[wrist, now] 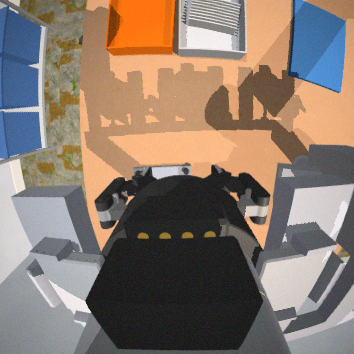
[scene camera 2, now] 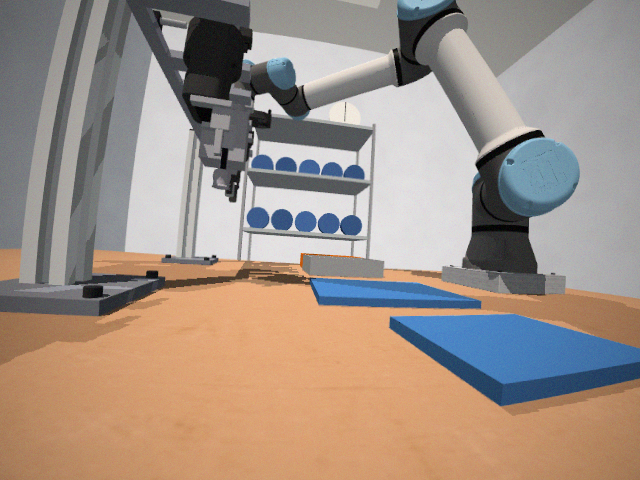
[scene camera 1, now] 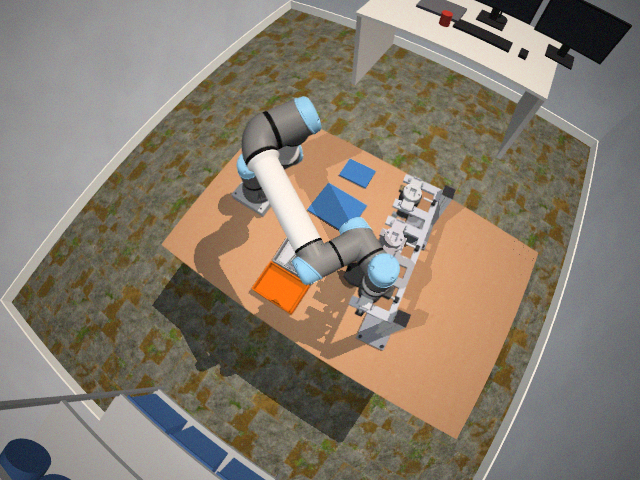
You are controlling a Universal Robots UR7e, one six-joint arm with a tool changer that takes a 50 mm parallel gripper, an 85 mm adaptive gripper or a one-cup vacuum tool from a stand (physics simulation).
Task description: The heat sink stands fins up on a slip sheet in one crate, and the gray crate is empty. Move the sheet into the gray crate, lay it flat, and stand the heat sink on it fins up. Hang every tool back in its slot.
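Places are measured from the arm's base along level axes (x back, y right, z up), in metres.
Where they show: arm's base at its link origin: (scene camera 2: pixel 497 270) (scene camera 1: pixel 259 188).
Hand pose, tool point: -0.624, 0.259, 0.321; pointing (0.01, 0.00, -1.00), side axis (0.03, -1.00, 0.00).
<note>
Each offset is from my tool point to the top centre of the thing, as dx, dy, dz. "*": to the spot under its first point. Level surfaces: height alone.
The heat sink @[+0.303, -0.071, -0.326] (wrist: pixel 212 19) stands with its row of fins up in the gray crate @[+0.304, -0.066, -0.318] (wrist: pixel 212 53) (scene camera 2: pixel 343 267), at the top of the wrist view. A white flat surface around it looks like the slip sheet @[+0.303, -0.071, -0.355] (wrist: pixel 200 43); its edges are hard to tell from the crate floor. The orange crate @[+0.315, +0.080, -0.318] (wrist: pixel 141 51) (scene camera 1: pixel 281 288) beside it holds nothing visible. My gripper (wrist: pixel 178 172) is the black adaptive one, with its fingers spread and nothing between them. It is at the tool stand (wrist: pixel 45 215) (scene camera 2: pixel 41 155), between two of its brackets, apart from the crates. Scene camera 1 has it mostly hidden under the wrist.
Two other tools @[* +0.006, -0.339, -0.001] (scene camera 1: pixel 412 197) @[* +0.004, -0.179, -0.012] (scene camera 1: pixel 394 238) hang in the stand, beside my wrist. Two blue pads @[* +0.279, -0.547, -0.351] (scene camera 1: pixel 356 173) @[* +0.324, -0.351, -0.351] (scene camera 1: pixel 328 202) lie on the table @[dz -0.361] (scene camera 1: pixel 465 320) near the arm's base. The stand's foot plate @[* -0.103, +0.089, -0.349] (scene camera 1: pixel 373 338) is bolted near the table's front edge.
</note>
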